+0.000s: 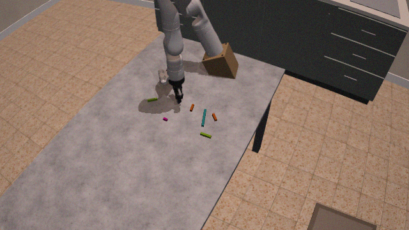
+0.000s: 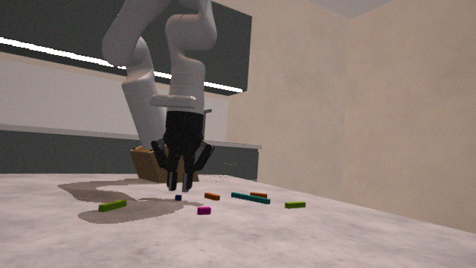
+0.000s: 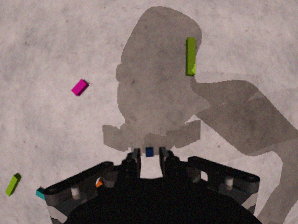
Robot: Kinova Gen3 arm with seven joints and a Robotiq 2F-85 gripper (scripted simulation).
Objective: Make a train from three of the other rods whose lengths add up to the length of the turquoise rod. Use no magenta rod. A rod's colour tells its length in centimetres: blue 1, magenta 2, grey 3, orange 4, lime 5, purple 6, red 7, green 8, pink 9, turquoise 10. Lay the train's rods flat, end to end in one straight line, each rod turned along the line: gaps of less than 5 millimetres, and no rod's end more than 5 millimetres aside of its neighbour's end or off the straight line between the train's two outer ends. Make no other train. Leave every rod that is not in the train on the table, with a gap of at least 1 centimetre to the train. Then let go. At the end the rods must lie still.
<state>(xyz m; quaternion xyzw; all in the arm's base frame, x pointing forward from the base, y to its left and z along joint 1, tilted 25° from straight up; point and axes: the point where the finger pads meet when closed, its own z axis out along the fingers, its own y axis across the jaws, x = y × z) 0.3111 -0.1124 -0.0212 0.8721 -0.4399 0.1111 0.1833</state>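
My hand is 3 cm above the blue rod. The rest, counted from my hand: turquoise rod: 6 cm ahead, 15 cm to the left, 3 cm below; magenta rod: 12 cm ahead, 2 cm to the right, 3 cm below.
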